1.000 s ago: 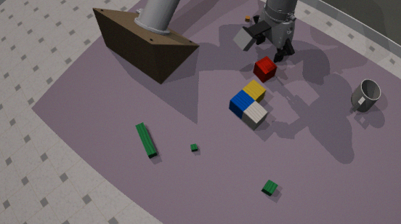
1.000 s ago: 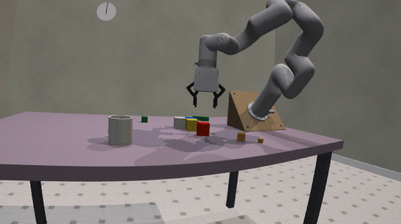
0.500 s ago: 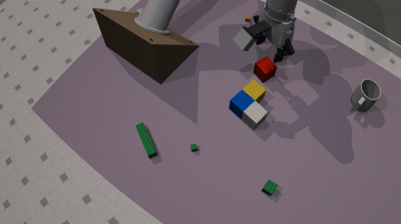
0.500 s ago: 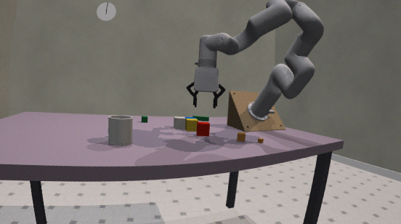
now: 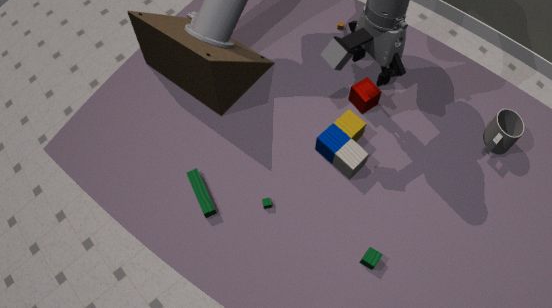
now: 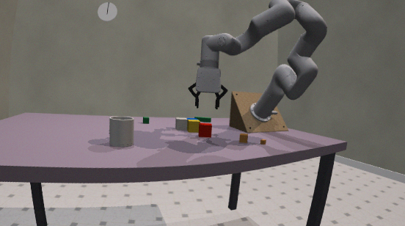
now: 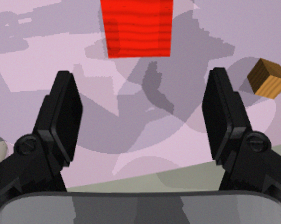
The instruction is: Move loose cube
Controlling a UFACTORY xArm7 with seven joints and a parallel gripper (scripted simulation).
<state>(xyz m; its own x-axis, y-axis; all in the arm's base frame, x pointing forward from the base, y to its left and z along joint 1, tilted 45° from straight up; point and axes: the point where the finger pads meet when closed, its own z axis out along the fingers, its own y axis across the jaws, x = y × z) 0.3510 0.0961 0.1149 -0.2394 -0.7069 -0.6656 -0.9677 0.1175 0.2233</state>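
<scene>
My hand is 100 mm above the red cube. From my hand the other things lie so: green bar (110 mm behind, 410 mm to the right, 120 mm below); then white cube (70 mm ahead, 150 mm to the right, 100 mm below).
</scene>
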